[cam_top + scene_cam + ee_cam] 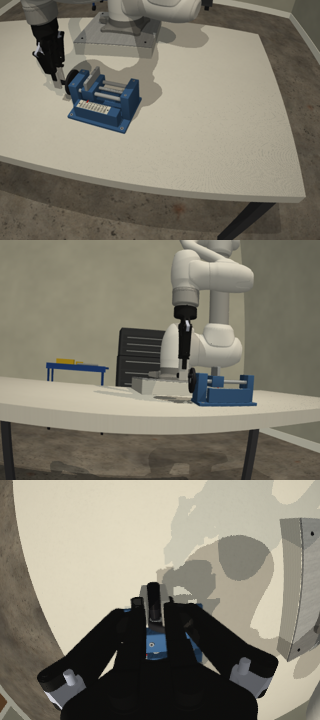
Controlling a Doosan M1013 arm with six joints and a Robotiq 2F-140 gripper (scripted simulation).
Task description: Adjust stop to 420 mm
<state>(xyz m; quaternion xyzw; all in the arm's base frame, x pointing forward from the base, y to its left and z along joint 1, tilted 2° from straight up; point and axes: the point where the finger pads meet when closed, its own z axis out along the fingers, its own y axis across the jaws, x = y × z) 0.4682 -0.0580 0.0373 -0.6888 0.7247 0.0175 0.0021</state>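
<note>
Now: hand 11 cm to the right of the stop block, 2 cm above it and 1 cm past it. From my hand the other things lie so: black handwheel (2 cm to the left, 2 cm below, 1 cm behind).
</note>
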